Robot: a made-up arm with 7 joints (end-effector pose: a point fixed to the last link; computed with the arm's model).
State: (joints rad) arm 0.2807 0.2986 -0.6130 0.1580 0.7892 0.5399 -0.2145
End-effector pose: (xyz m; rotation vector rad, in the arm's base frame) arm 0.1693 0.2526 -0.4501 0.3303 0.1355 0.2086
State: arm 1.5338 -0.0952 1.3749 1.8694 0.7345 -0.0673 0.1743
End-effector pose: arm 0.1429 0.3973 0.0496 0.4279 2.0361 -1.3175
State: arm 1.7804 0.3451 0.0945 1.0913 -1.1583 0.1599 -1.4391
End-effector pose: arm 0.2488 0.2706 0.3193 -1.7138 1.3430 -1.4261
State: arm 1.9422 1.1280 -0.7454 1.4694 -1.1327 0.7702 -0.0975
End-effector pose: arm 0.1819 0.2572 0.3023 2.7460 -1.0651 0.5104
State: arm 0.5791 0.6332 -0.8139 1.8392 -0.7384 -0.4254 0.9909
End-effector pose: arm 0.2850 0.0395 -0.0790 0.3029 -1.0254 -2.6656
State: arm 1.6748 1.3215 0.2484 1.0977 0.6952 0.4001 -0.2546
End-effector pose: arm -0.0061 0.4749 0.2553 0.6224 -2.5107 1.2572
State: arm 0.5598 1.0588 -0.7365 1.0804 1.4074 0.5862 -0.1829
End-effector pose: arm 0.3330 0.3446 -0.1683 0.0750 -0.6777 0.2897
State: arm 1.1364 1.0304 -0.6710 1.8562 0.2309 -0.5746 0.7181
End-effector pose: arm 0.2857 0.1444 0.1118 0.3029 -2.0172 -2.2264
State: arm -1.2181 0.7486 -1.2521 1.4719 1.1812 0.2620 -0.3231
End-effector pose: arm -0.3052 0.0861 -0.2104 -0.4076 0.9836 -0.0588
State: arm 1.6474 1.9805 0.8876 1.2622 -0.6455 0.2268 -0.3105
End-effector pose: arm -0.3287 0.3136 0.1527 -2.0249 0.5844 -1.5862
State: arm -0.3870 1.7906 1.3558 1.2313 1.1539 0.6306 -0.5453
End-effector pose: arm 0.1798 0.3668 0.2838 0.9072 -1.8024 0.6683
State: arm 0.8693 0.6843 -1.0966 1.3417 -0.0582 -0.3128 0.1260
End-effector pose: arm 0.3673 0.1050 -0.1386 0.1709 -1.6873 -1.5778
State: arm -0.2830 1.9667 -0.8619 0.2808 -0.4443 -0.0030 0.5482
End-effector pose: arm 0.0874 0.6048 0.1099 1.0475 1.4562 -0.9114
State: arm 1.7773 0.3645 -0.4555 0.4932 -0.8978 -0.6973 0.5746
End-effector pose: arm 0.4181 0.2402 0.2157 1.1852 -1.5624 -1.7393
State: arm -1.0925 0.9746 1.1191 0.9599 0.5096 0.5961 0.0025
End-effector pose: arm 0.0232 0.5622 -0.1068 1.0249 -0.2245 0.5352
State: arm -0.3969 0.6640 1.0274 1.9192 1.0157 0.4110 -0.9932
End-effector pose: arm 0.1579 0.3823 0.0059 0.9346 -1.3624 1.2783
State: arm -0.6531 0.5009 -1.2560 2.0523 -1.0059 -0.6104 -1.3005
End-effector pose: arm -0.0431 -0.0537 -0.1896 -0.4646 -2.1248 0.0497
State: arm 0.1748 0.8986 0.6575 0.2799 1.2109 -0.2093 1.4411
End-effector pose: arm 0.1093 0.5439 -0.2481 -0.2927 -2.0766 0.2941
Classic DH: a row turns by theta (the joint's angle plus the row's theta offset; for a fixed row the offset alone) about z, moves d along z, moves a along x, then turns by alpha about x. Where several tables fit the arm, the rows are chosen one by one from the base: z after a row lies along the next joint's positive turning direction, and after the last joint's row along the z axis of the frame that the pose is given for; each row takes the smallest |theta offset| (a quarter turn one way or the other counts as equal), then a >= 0, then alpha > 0; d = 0 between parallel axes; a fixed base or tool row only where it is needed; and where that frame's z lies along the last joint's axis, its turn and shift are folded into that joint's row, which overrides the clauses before.
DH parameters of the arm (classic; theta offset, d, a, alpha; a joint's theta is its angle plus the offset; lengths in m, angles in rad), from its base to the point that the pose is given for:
base (fixed): 0 0 0 1.5708
joint 1: 1.5708 -0.133 0 1.5708
joint 2: 1.5708 0 0 1.5708
joint 3: 1.5708 -0.202 0 1.5708
joint 4: 0 0 0 -1.5708
joint 5: 0 -0.295 0 -1.5708
joint 6: -1.5708 0 0 1.5708
joint 7: 1.5708 0 0 1.5708
tool (fixed): -1.5708 0 0 0

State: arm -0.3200 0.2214 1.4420 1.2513 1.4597 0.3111 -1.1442
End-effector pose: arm -0.0371 0.4687 -0.2263 0.4636 -0.3079 2.5815
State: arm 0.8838 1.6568 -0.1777 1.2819 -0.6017 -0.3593 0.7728
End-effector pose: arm 0.1960 0.4223 0.1992 1.5187 -0.4314 -1.3496
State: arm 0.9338 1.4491 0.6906 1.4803 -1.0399 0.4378 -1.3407
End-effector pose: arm 0.0077 0.3827 0.2760 -1.9765 0.1677 -0.9183
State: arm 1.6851 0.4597 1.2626 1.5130 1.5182 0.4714 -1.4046
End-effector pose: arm 0.0611 0.4817 0.0969 -1.8504 -1.3579 1.9718
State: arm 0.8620 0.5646 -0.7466 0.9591 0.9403 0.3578 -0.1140
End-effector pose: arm 0.4202 0.1932 -0.1268 -0.0429 -1.1553 -0.0426
